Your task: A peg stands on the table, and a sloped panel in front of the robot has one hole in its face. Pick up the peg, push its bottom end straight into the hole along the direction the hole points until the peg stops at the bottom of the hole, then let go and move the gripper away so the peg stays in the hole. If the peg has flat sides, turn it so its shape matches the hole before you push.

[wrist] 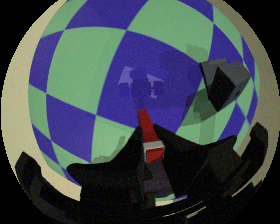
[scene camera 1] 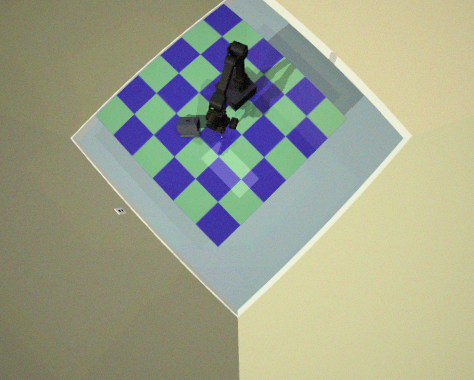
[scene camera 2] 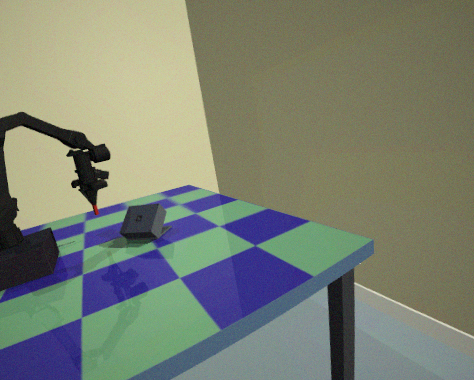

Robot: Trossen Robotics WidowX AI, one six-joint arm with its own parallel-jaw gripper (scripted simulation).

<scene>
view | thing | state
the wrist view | gripper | -
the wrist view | red peg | held by the gripper
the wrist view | dark grey sloped panel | -
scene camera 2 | gripper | -
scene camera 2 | dark grey sloped panel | -
</scene>
